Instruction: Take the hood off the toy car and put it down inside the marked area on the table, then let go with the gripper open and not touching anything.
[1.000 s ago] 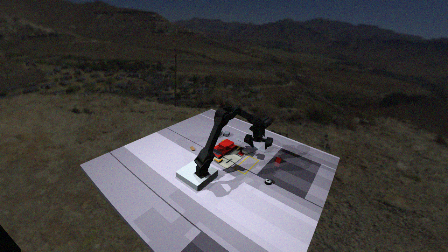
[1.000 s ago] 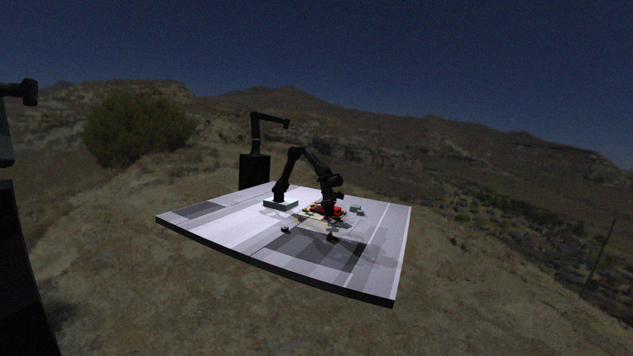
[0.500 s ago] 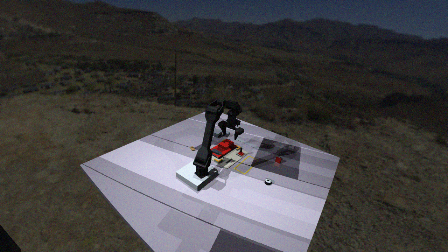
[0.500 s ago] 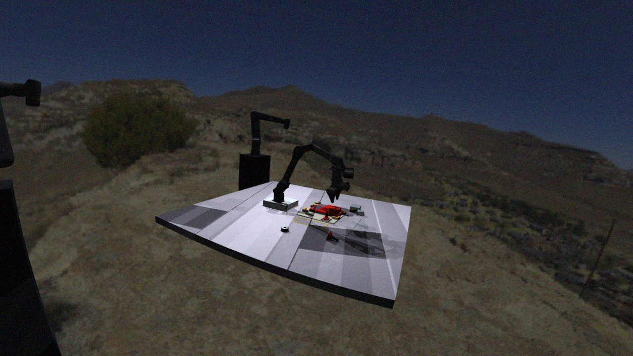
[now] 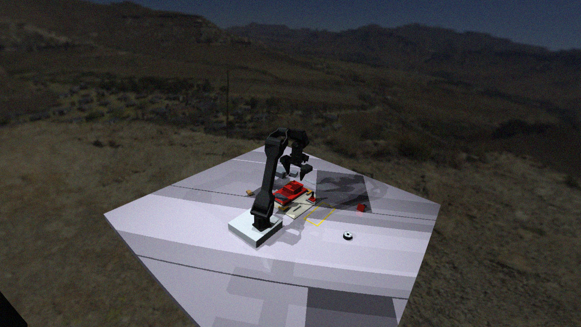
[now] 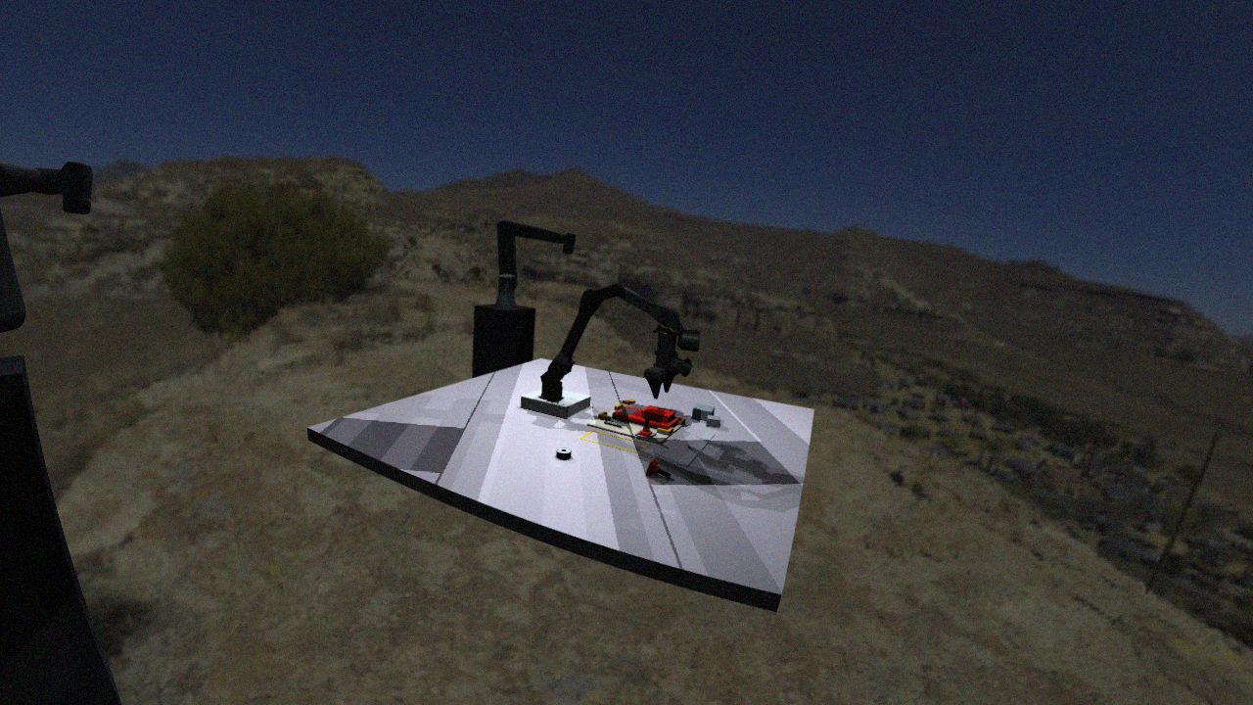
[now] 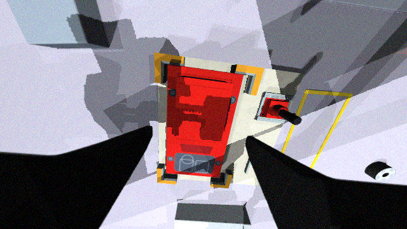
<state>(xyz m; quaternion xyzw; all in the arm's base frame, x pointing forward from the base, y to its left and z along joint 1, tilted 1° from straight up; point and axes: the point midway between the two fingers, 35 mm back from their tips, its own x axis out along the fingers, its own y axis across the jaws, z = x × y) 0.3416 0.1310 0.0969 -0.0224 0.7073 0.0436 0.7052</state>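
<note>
The red hood lies 6 cm below my gripper tip. From my gripper tip the other things lie so: wheel 6 cm behind, 42 cm to the right, 9 cm below.
</note>
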